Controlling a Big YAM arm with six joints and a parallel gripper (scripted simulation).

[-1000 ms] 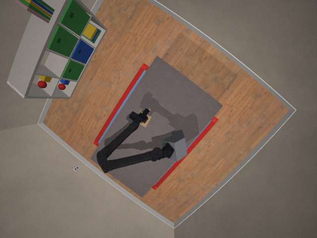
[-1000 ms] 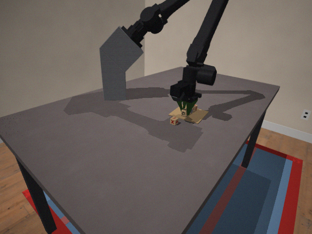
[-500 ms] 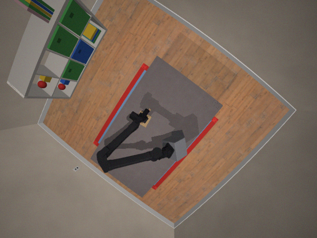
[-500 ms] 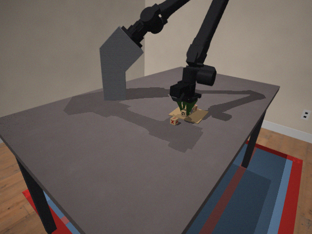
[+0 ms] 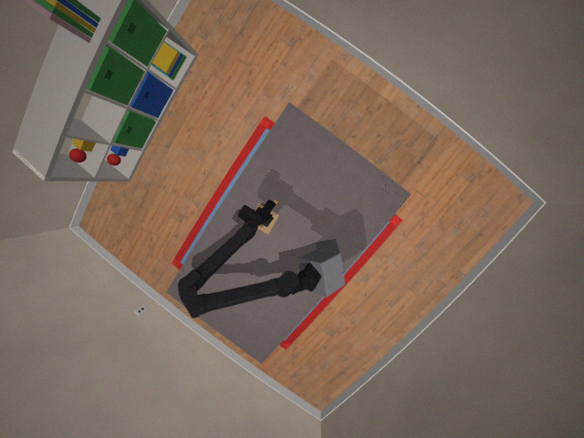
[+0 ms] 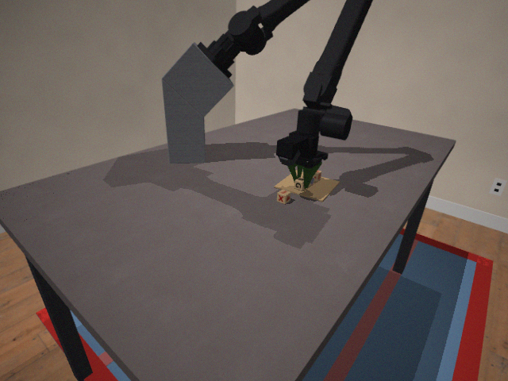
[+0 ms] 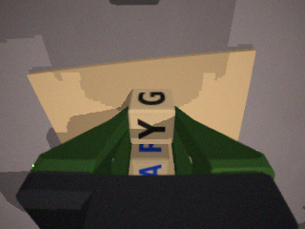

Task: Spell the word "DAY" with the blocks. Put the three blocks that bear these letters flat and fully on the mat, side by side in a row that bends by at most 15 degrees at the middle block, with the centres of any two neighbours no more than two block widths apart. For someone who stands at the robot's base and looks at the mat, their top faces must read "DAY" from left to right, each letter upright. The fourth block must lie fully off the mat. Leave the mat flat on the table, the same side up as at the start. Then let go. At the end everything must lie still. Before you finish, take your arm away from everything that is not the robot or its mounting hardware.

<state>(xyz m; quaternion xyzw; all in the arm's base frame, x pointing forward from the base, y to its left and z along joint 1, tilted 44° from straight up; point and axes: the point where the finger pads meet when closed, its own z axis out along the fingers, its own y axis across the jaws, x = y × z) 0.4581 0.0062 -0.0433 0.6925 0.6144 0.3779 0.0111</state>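
My gripper is now 30 mm to the right of the tan mat and 10 mm above it. Also, from my hand: wooden block 90 mm to the right, 10 mm ahead.
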